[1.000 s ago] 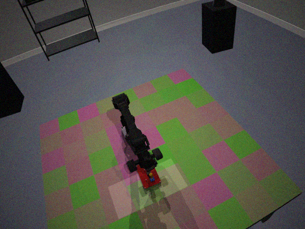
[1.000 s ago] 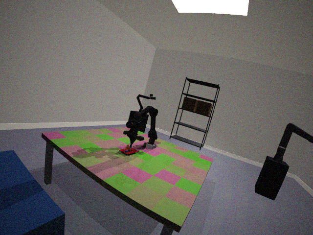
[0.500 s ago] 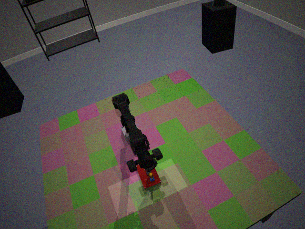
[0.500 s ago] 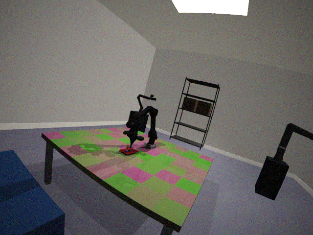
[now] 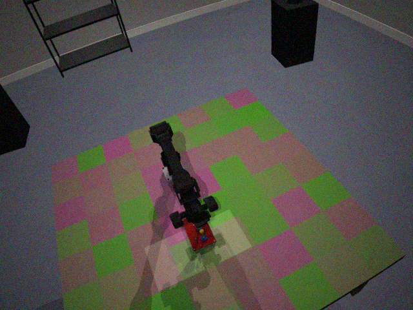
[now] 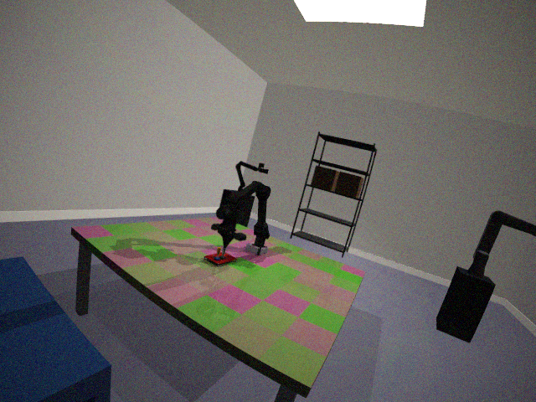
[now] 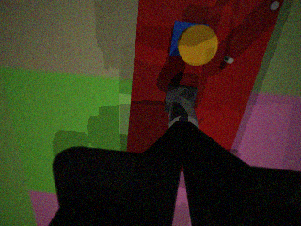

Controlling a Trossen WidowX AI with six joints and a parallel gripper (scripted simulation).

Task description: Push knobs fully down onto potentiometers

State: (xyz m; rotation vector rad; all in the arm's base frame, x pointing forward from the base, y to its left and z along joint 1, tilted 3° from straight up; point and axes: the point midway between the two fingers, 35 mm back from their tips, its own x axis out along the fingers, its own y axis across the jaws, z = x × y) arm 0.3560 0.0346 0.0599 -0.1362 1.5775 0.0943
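Right now the orange-topped knob is 5 cm ahead of my gripper tip, 1 cm to the left of it and 1 cm below it. Also, from my gripper tip: white-topped knob 2 cm below; blue potentiometer 5 cm ahead, 3 cm below, 1 cm to the left.
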